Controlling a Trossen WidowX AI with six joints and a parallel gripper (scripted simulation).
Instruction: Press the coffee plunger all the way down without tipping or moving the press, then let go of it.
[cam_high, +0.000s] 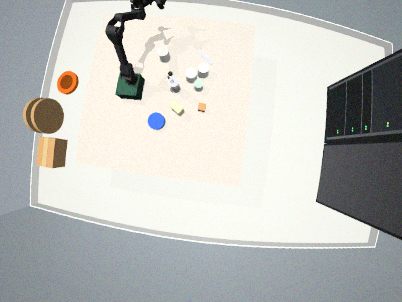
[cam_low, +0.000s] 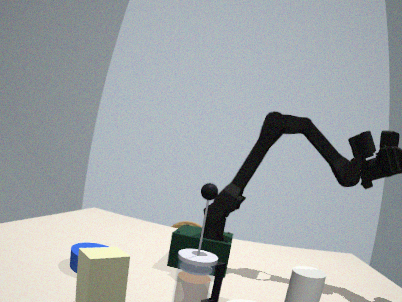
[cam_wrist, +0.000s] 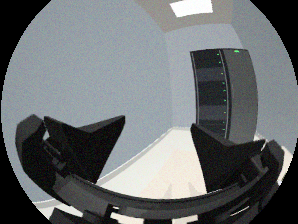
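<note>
My gripper tip is now 50 mm short of the coffee press, 470 mm to the left of it and 280 mm above it. The rest, counted from my gripper tip: pale green cup 230 mm ahead, 460 mm to the right, 360 mm below; then orange cube 270 mm ahead, 610 mm to the right, 380 mm below; then yellow block 100 mm ahead, 650 mm to the right, 350 mm below.
</note>
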